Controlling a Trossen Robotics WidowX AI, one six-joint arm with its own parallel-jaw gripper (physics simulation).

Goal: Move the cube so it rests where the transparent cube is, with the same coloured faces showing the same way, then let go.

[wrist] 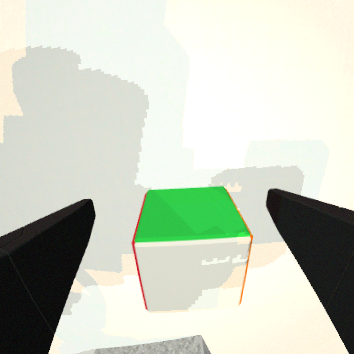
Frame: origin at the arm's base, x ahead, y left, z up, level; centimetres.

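Where they show: gripper, between the fingertips: [181, 202].
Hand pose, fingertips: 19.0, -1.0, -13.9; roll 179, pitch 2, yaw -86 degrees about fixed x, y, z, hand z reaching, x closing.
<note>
After its pixels a point has its place, as x, y, z.
A cube [192, 215] {19.9, -1.2, -11.5} shows right of centre in the lower half of the wrist view. Its upper face is green and the face toward the bottom of the view is whitish, with grey shadow patches. A thin red line runs along its left edge and a thin orange line along its right edge. My gripper [181, 202] {19.0, -1.0, -14.0} is open and empty. Its black fingers stand wide on either side of the cube in the view, with a gap at each side. A second, transparent cube cannot be made out apart from this one. The cube's far and under sides are hidden.
A speckled grey block [155, 346] {4.9, 0.6, -13.7} is cut off by the bottom edge of the view, below the cube. Large grey and pale shadows lie across the cream-coloured surface [260, 65] {25.5, -4.0, -14.2}, to the left of and behind the cube.
</note>
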